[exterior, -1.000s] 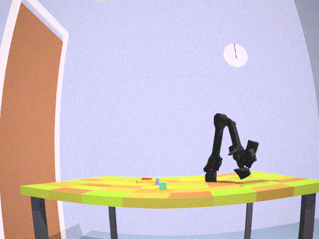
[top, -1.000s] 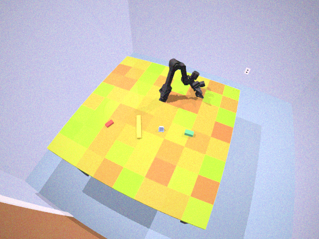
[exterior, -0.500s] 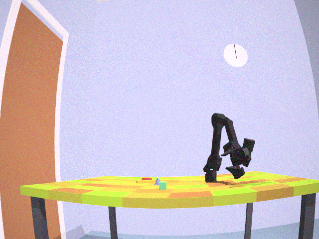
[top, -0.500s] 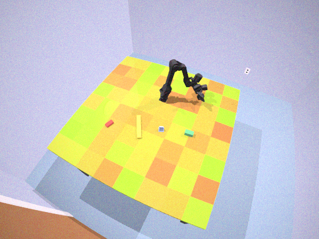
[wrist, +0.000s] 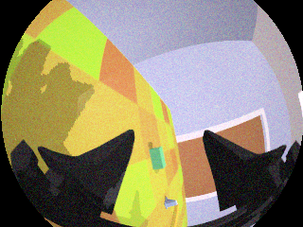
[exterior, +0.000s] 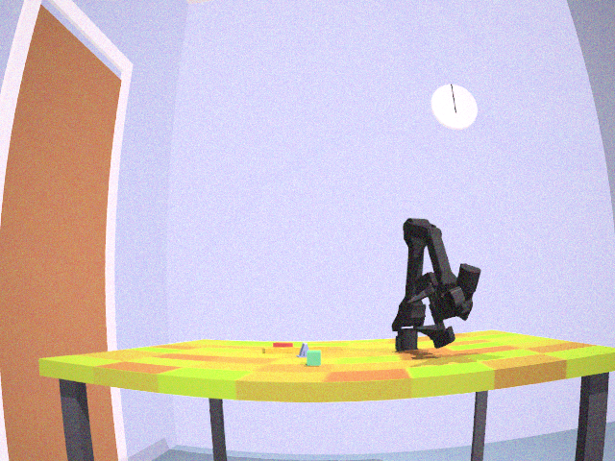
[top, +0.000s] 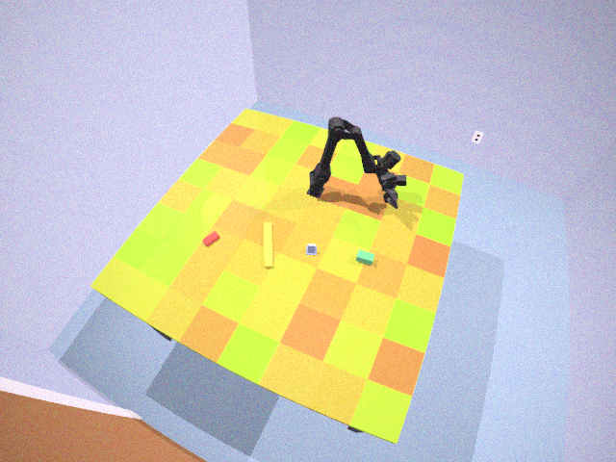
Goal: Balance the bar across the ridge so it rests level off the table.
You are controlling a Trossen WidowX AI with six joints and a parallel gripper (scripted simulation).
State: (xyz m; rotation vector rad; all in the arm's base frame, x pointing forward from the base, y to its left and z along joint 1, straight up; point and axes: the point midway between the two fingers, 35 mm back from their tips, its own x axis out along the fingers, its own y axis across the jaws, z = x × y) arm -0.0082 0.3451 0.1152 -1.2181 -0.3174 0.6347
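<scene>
My gripper tip is 230 mm short of the green block, 50 mm to the left of it and 100 mm above it. Also, from my gripper tip: yellow bar (330 mm ahead, 420 mm to the right, 100 mm below); then red block (410 mm ahead, 650 mm to the right, 100 mm below).
</scene>
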